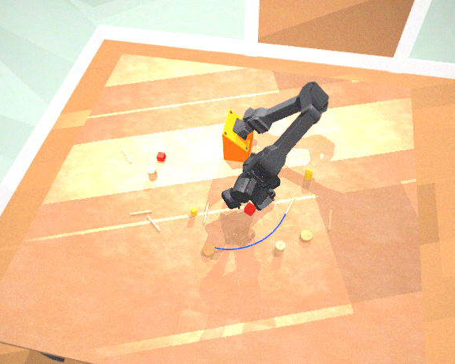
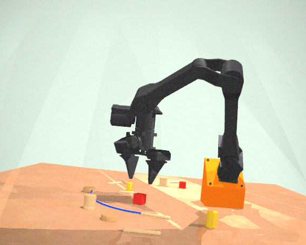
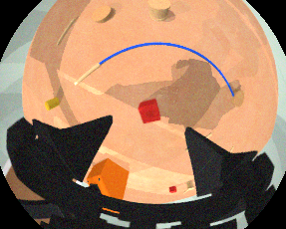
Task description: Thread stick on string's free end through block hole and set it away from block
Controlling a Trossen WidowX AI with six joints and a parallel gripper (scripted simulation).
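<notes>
Now: the red cube 5 cm below my gripper tip. From my gripper tip the other things lie so: loose stick: 27 cm to the left, 6 cm below, 5 cm behind; then thin wooden stick: 12 cm to the left, 6 cm below, 4 cm behind; then round wooden button: 17 cm ahead, 10 cm to the right, 6 cm below.
</notes>
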